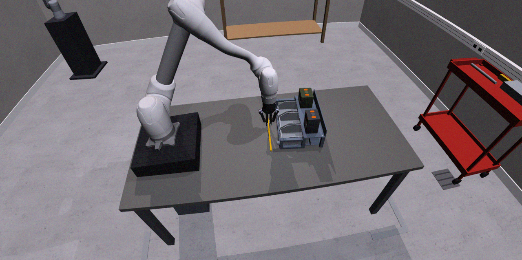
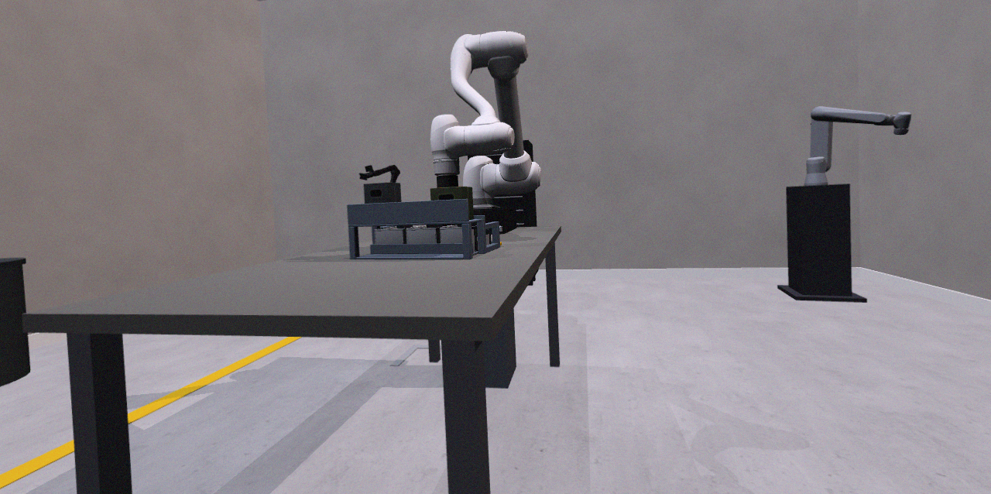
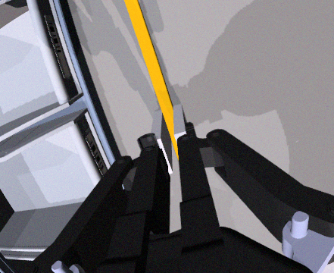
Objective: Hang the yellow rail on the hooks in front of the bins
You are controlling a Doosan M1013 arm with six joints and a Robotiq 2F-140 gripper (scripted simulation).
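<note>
My hand is 6 cm short of the rack front bar, 1 cm to the right of it and 2 cm above it. Round my hand: yellow rail (3 cm below).
</note>
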